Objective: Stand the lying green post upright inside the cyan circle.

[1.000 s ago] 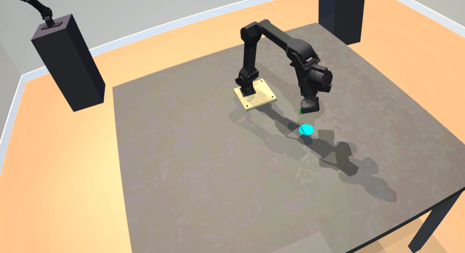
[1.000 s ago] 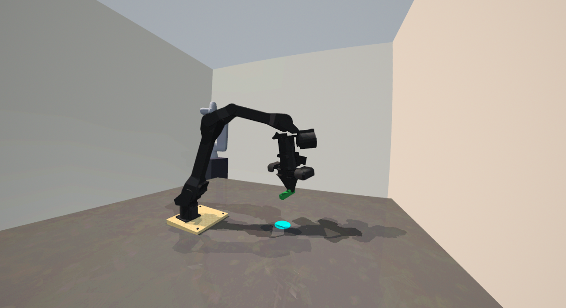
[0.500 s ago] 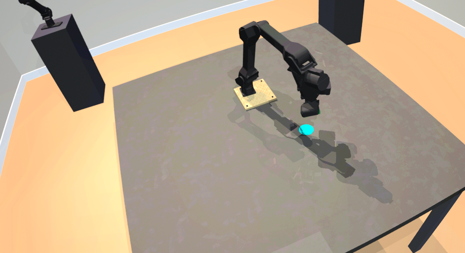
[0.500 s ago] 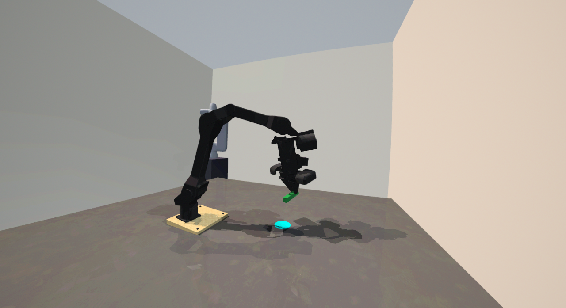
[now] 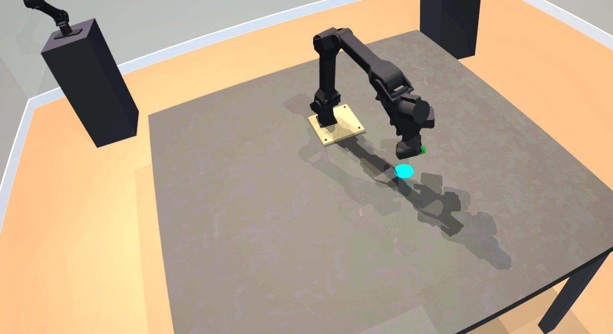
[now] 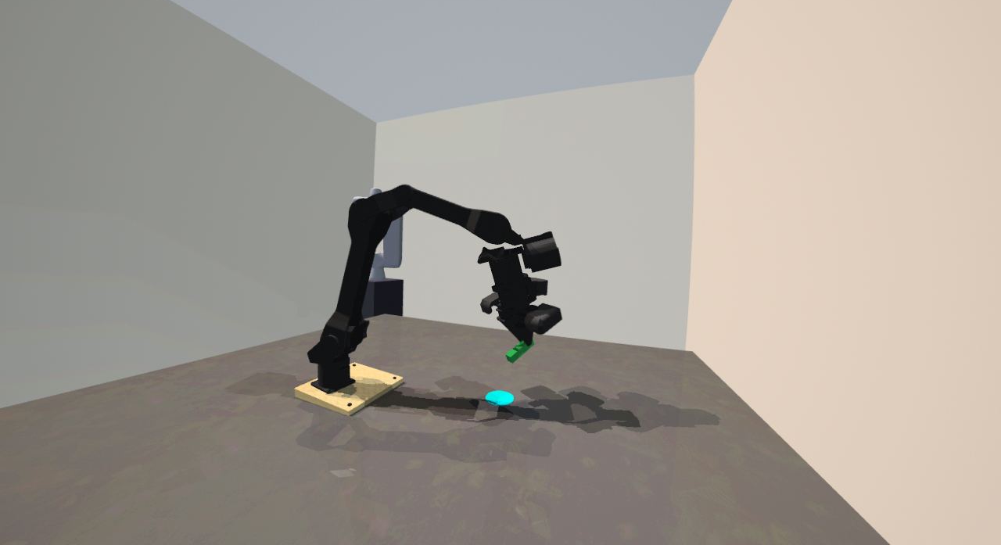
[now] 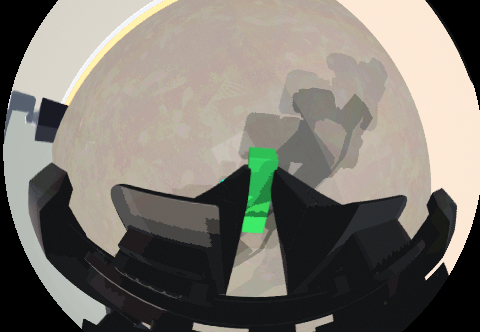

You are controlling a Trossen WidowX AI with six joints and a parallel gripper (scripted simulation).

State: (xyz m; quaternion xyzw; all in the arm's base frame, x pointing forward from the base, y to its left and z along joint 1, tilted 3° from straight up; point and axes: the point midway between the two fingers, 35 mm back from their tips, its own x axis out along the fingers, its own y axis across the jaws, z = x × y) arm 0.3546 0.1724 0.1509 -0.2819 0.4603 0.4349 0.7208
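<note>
My gripper tip is 4 cm past the cyan circle, 3 cm to the left of it and 12 cm above it. Round my gripper tip: green post 1 cm behind, 2 cm to the right, 1 cm below.
</note>
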